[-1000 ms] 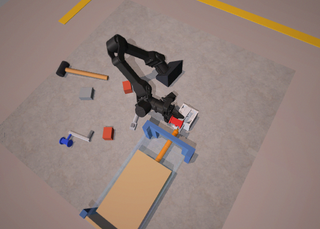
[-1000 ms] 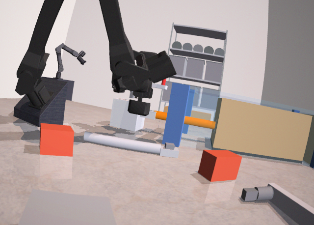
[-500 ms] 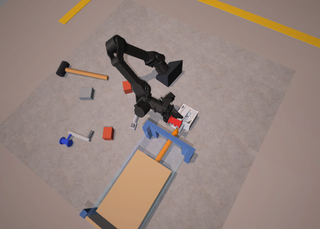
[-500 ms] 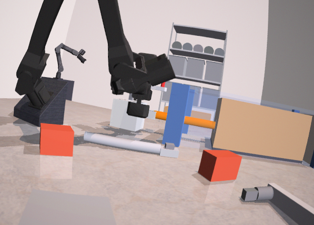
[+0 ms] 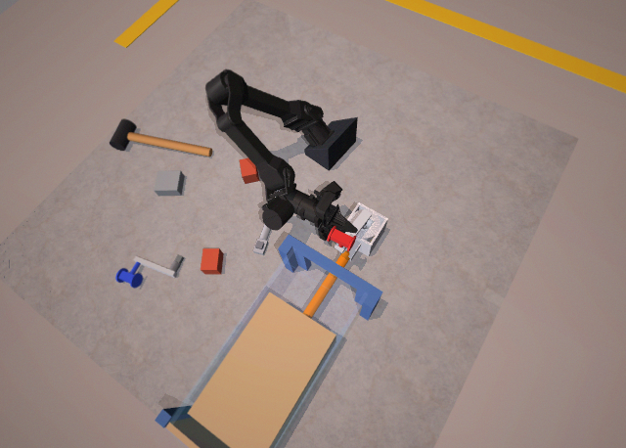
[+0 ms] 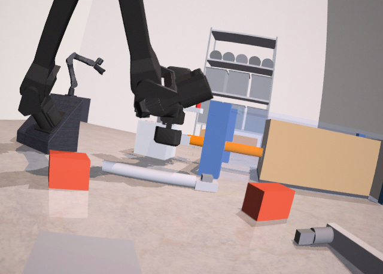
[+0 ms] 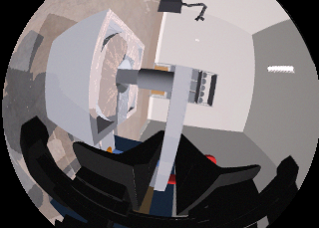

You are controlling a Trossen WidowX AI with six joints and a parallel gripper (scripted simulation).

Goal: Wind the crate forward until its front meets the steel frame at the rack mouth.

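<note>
My gripper tip is 10 mm short of the crank handle, 10 mm to the left of it and 10 mm below it. From my gripper tip the other things lie so: frame (110 mm ahead, 10 mm to the left, 30 mm below); then red knob (50 mm ahead, 10 mm to the right, 40 mm above); then grey winch (60 mm behind, 20 mm to the right, 110 mm below).
</note>
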